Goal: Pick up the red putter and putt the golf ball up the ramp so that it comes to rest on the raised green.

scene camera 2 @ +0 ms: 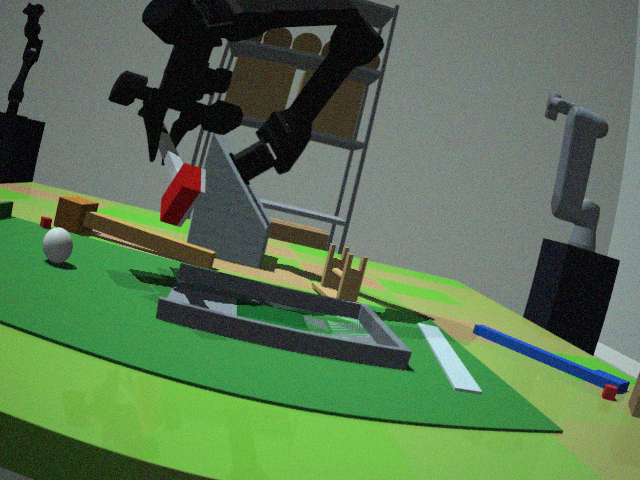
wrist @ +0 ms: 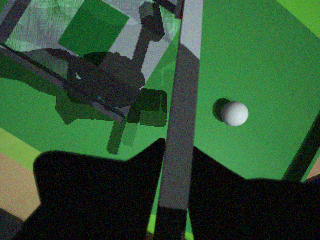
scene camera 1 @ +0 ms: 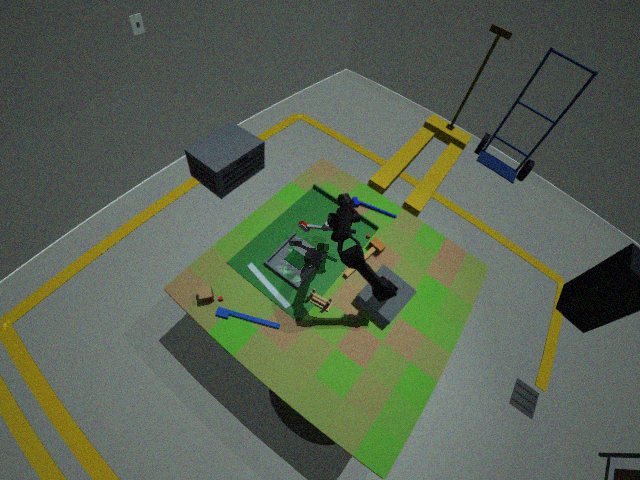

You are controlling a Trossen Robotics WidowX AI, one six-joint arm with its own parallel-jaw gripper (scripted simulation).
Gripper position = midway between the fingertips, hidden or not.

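Observation:
A white strip [scene camera 2: 461,380] and a wooden mallet [scene camera 2: 74,214] are visible; the strip is out of frame in the wrist view. A ramp [wrist: 104,60] is visible too. My gripper [scene camera 2: 157,163] is also seen by the wrist camera, as my gripper [wrist: 172,145].

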